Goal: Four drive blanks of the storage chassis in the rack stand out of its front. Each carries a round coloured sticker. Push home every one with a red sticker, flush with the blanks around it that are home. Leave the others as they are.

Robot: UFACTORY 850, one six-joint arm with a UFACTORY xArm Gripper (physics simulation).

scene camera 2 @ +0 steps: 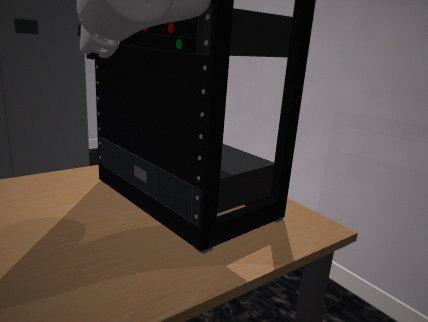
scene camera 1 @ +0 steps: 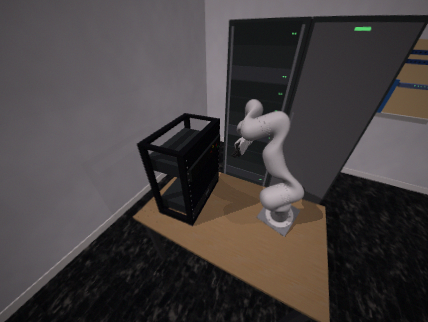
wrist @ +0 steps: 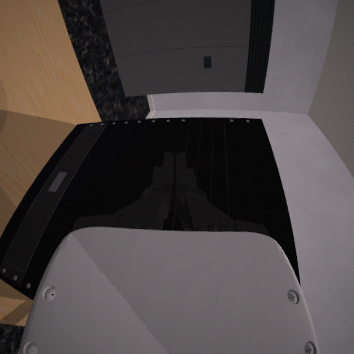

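The black rack (scene camera 1: 184, 186) (scene camera 2: 216, 125) (wrist: 120, 165) stands on the table. The storage chassis (scene camera 2: 191, 46) (wrist: 219, 160) is in its upper part. In scene camera 2 a red sticker (scene camera 2: 171, 28) sits above a green sticker (scene camera 2: 179, 44); another red sticker (scene camera 2: 145, 29) shows partly, under the arm's edge. Small red and orange spots show on the rack front in scene camera 1. How far each blank stands out cannot be told. My gripper (scene camera 1: 236, 153) (wrist: 173, 166) is shut and empty, in front of the rack's upper front and apart from it. The wrist view shows no stickers.
The wooden table (scene camera 1: 235, 245) (scene camera 2: 125, 280) (wrist: 30, 60) carries the rack and the arm's base (scene camera 1: 280, 218). The arm (scene camera 2: 145, 17) covers part of the chassis in scene camera 2. A tall dark server cabinet (scene camera 1: 255, 50) stands behind. A grey wall (scene camera 1: 100, 75) is behind the rack.
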